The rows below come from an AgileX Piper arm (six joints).
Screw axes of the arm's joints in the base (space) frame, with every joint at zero. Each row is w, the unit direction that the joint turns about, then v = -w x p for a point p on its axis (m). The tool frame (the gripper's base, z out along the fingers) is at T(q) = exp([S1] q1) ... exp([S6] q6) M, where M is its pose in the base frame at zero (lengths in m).
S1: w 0 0 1 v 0 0 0
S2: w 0 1 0 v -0.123 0 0
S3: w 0 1 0 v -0.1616 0 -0.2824
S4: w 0.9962 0 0.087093 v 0 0.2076 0
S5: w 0 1 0 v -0.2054 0 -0.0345
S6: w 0.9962 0 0.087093 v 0 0.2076 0
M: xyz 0.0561 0 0.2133 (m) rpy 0 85.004 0 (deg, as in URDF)
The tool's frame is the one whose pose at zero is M.
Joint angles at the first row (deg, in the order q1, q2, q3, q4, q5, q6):
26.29 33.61 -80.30 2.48 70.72 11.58
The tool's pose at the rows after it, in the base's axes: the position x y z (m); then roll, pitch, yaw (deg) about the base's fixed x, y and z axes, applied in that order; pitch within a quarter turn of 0, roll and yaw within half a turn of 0:
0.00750, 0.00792, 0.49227, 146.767, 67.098, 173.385
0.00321, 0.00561, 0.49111, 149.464, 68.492, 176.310
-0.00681, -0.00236, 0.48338, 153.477, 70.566, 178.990
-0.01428, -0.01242, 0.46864, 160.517, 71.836, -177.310
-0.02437, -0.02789, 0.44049, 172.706, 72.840, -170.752
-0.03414, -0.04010, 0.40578, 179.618, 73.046, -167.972
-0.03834, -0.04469, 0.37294, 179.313, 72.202, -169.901
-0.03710, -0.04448, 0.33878, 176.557, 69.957, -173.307
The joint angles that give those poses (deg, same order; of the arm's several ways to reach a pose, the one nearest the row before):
26.29 33.61 -80.30 2.52 70.72 11.38
26.29 32.69 -79.97 2.41 70.72 9.77
26.29 29.67 -77.94 0.60 70.59 8.58
26.29 25.90 -74.23 -3.22 70.47 8.26
26.29 19.49 -67.48 -9.55 70.48 8.24
26.29 12.11 -59.60 -14.07 70.48 9.02
26.29 6.02 -52.43 -15.62 70.52 10.38
26.29 0.76 -45.09 -15.85 70.76 12.18

